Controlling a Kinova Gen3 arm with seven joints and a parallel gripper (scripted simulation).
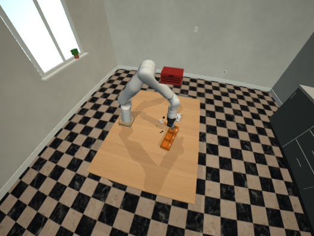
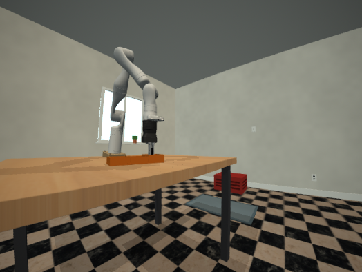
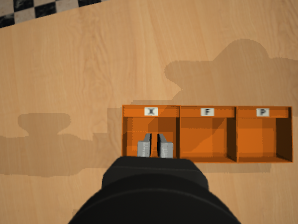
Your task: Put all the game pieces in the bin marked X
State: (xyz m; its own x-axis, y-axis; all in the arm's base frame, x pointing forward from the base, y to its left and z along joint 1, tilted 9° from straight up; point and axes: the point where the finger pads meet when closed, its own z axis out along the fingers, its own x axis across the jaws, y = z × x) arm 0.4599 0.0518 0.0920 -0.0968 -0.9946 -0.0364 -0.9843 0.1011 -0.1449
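My hand is 130 mm to the right of the black die, 130 mm past it and 40 mm above it. From my hand the other things lie so: orange battery 80 mm behind, 60 mm to the left, 50 mm below; black screw 90 mm behind, 50 mm below, 40 mm to the right; orange bin row 80 mm to the right, 30 mm below.
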